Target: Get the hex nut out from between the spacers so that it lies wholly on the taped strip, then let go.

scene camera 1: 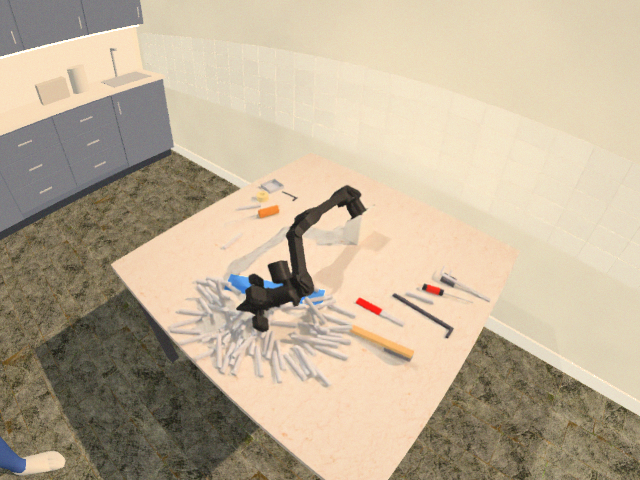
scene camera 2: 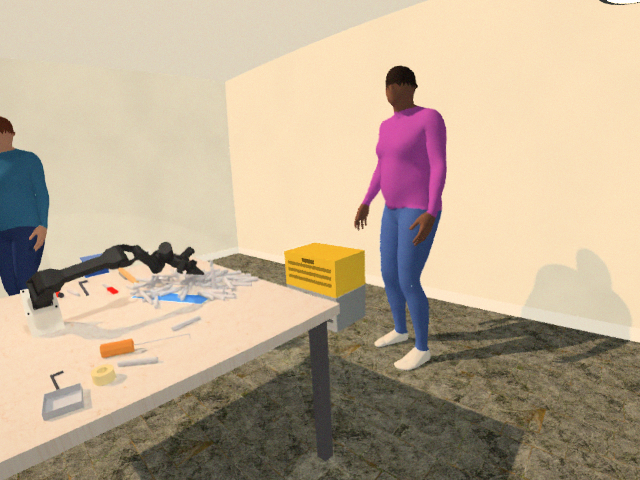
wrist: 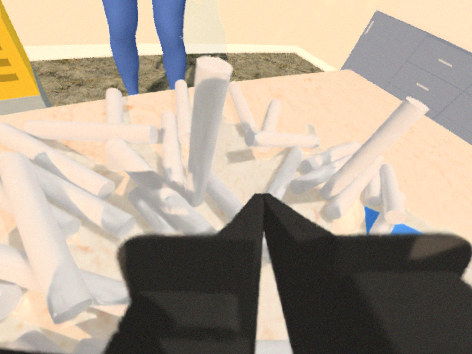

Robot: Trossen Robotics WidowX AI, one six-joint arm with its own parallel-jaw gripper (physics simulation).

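Places are measured from the arm's base along level axes (x ahead, y left, z up), in centimetres.
Pixels of known places: gripper, between the fingertips: [scene camera 1: 237,309] [scene camera 2: 204,273] [wrist: 261,200]; arm's base, origin of its link: [scene camera 1: 359,214] [scene camera 2: 41,299].
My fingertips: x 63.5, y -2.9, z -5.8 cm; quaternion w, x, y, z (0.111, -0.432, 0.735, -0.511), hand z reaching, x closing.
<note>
For each thing: its top centre in the pictures, then the offset to it from my fingertips. "spot": a spot on its surface instead.
- strip, a spot on its surface: [wrist: 370,218] spot: dx -6.1, dy -13.6, dz -5.7 cm
- yellow-handled tool, centre of its top: [scene camera 1: 382,337] [scene camera 2: 126,270] dx -23.8, dy +41.8, dz -0.6 cm
- red-handled tool, centre of its top: [scene camera 1: 380,311] dx -35.1, dy +34.3, dz -4.7 cm
- dark hex key, centre of its top: [scene camera 1: 420,313] dx -43.5, dy +46.1, dz -4.5 cm
- orange screwdriver, centre of its top: [scene camera 2: 145,337] [scene camera 1: 250,213] dx -39.8, dy -38.3, dz -2.1 cm
- tape roll, centre of its top: [scene camera 2: 102,370] [scene camera 1: 262,194] dx -54.4, dy -46.8, dz -2.9 cm
- grey tray, centre of its top: [scene camera 2: 62,397] [scene camera 1: 272,184] dx -64.7, dy -50.8, dz -3.8 cm
Many white rod-like spacers [scene camera 1: 219,351] [wrist: 209,117] lie heaped and crossed on the table; several lean steeply in the wrist view. The blue taped strip [scene camera 1: 239,283] [scene camera 2: 178,298] lies at the heap's edge on the arm-base side, partly covered by spacers and, in scene camera 1, by the arm. A corner of the strip [wrist: 370,218] shows right of the fingers in the wrist view. My gripper [scene camera 1: 239,308] [scene camera 2: 201,272] [wrist: 261,200] is shut and empty, low over the heap, with spacers around and beyond its tips. I cannot make out the hex nut in any view.
A yellow-handled tool [scene camera 1: 381,341], a red-handled tool [scene camera 1: 368,305] and a dark hex key [scene camera 1: 423,314] lie beside the heap. An orange screwdriver [scene camera 1: 268,211] [scene camera 2: 117,348], a tape roll [scene camera 1: 262,196] [scene camera 2: 103,375] and a grey tray [scene camera 2: 64,409] lie on the other side. Two people stand beyond the table.
</note>
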